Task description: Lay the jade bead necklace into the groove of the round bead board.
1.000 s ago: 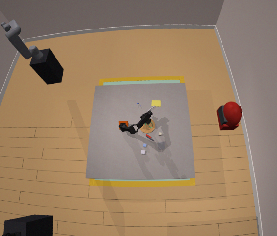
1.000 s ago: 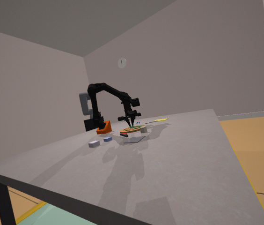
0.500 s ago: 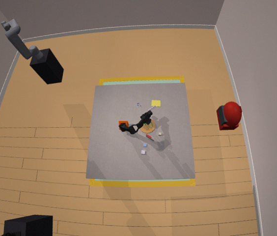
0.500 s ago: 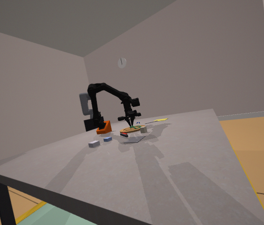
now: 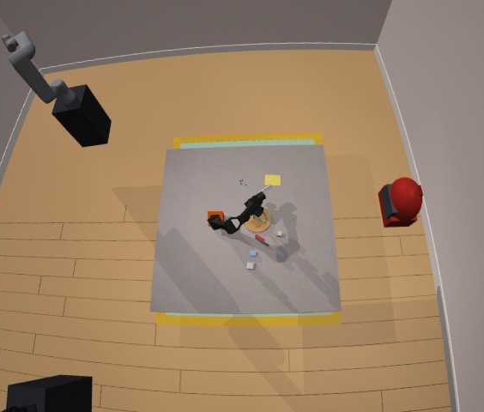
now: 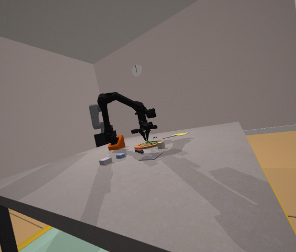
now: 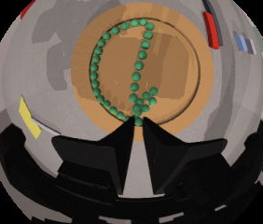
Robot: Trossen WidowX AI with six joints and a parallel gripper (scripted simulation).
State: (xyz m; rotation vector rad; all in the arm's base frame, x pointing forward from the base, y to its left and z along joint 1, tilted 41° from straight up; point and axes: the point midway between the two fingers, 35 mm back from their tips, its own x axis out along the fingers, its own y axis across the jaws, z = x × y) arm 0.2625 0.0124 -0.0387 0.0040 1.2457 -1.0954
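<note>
Right now the round wooden bead board is 40 mm to the right of my gripper tip, 30 mm ahead of it and 20 mm below it. Also, from my gripper tip: beige cube (180 mm ahead, 170 mm to the right, 10 mm below); red-handled tool (200 mm to the right, 50 mm ahead, 20 mm below); blue block (290 mm to the right, 20 mm below, 20 mm behind).
</note>
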